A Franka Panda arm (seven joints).
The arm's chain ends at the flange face. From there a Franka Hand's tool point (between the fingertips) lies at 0.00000 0.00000 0.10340 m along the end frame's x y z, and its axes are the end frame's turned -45 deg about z.
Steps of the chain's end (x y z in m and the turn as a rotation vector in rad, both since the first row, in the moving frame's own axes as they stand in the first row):
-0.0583, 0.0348, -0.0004, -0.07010, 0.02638, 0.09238
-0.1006, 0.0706, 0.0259, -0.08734, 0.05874, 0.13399
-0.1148, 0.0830, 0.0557, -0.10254, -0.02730, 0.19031
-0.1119, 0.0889, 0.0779, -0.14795, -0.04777, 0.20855
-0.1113, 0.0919, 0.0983, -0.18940, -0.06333, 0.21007
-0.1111, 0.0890, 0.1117, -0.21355, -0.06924, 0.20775
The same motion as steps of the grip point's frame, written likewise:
-0.0693, -0.0097, -0.0007, -0.06822, -0.03091, 0.09238
-0.1239, -0.0107, 0.0253, -0.10329, -0.02022, 0.13399
-0.1498, -0.0179, 0.0551, -0.05320, -0.09181, 0.19031
-0.1569, -0.0105, 0.0767, -0.07084, -0.13839, 0.20855
-0.1629, -0.0066, 0.0963, -0.08914, -0.17871, 0.21007
-0.1629, -0.0074, 0.1091, -0.10204, -0.19996, 0.20775

